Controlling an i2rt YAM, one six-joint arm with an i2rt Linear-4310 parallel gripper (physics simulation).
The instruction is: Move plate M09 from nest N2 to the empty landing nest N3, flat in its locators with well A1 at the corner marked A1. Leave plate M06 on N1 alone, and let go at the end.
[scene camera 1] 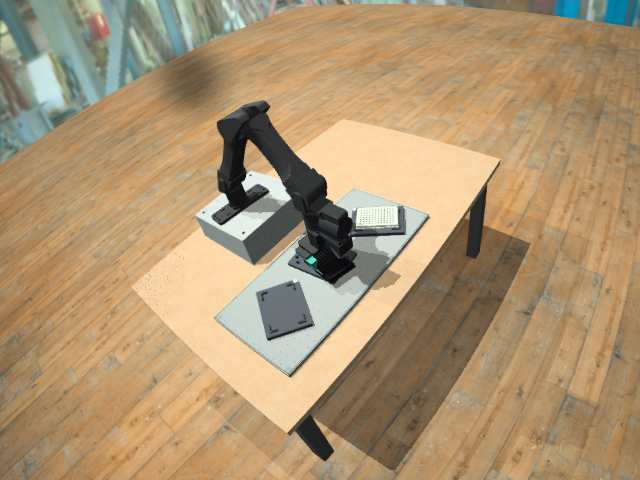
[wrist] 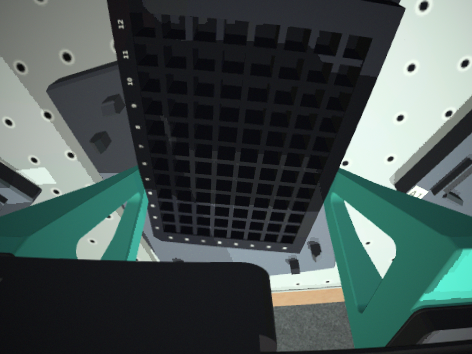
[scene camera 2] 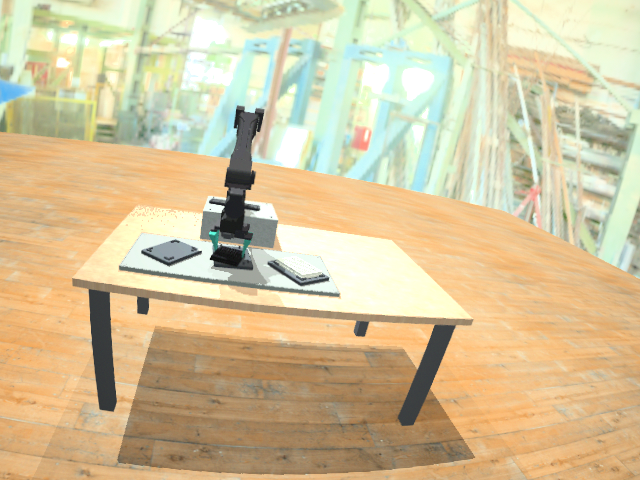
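Note:
Black plate M09 (scene camera 1: 334,263) (scene camera 2: 226,255) (wrist: 235,135) is gripped across its sides and held a little above nest N2 (scene camera 1: 299,261) (scene camera 2: 238,266) (wrist: 80,95), turned relative to it. My gripper (scene camera 1: 326,257) (scene camera 2: 230,251) (wrist: 235,175) is shut on the plate, with a teal finger at each side. Number 12 is at the plate's far end in the wrist view. Nest N3 (scene camera 1: 284,310) (scene camera 2: 170,251) (wrist: 462,152) is empty, with corner locators; its A1 label shows in the wrist view. Cream plate M06 (scene camera 1: 377,217) (scene camera 2: 298,267) sits on nest N1 (scene camera 1: 402,222).
The nests stand in a row on a grey perforated board (scene camera 1: 242,315) (scene camera 2: 129,263) on the wooden table (scene camera 1: 413,149) (scene camera 2: 372,279). The arm's pale base block (scene camera 1: 224,237) (scene camera 2: 266,229) stands behind the board. N2 lies between N1 and N3.

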